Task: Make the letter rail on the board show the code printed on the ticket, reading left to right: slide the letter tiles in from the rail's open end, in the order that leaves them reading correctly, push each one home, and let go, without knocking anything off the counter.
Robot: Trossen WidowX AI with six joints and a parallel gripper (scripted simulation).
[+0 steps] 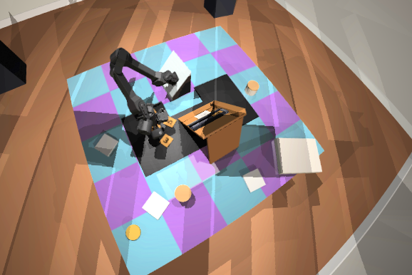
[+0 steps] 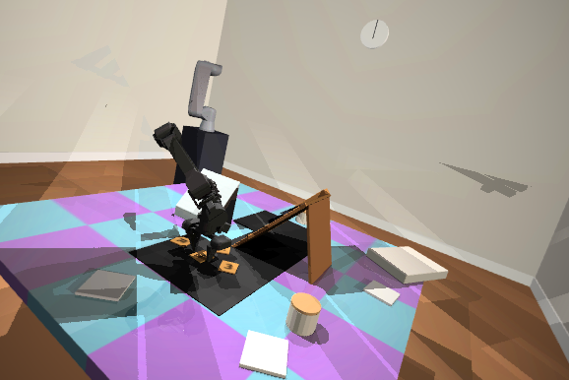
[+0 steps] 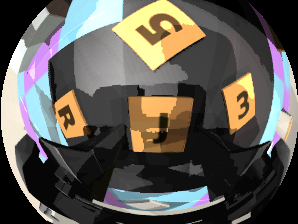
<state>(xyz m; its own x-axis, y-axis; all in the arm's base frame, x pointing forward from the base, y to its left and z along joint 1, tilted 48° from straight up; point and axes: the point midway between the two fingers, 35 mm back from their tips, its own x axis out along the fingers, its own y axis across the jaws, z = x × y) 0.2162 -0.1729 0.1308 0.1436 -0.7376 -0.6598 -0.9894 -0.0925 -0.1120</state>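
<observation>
Now: gripper tip right at the letter tile. Round my gripper tip: black mat (22 cm to the left); white ticket (27 cm to the left, 10 cm above, 8 cm ahead); orange letter tile marked p (31 cm to the left, 17 cm above, 14 cm ahead).
</observation>
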